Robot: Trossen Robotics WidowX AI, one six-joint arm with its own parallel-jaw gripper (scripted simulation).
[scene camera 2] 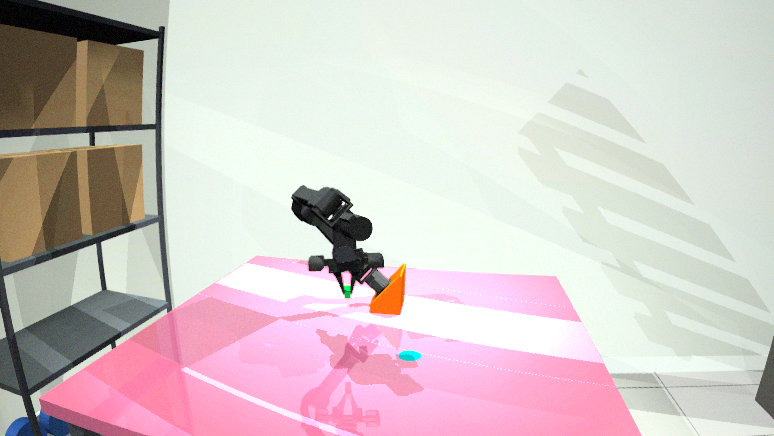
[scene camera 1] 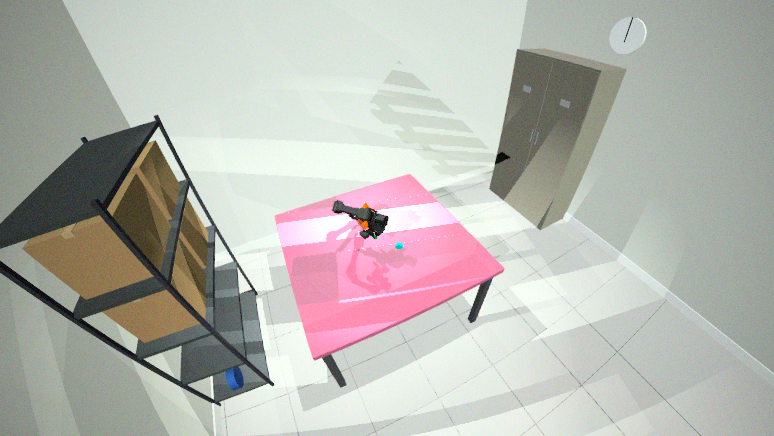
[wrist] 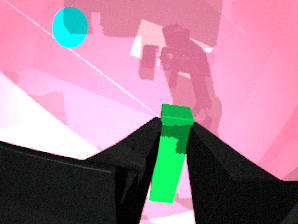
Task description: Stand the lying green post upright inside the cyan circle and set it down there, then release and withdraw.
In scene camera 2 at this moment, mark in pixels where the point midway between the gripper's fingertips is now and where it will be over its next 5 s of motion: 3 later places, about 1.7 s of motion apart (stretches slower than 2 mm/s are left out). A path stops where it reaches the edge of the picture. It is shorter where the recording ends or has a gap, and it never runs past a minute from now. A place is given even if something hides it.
The gripper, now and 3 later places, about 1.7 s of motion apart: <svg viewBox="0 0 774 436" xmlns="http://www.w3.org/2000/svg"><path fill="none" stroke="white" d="M347 294L398 301L418 310L425 314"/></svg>
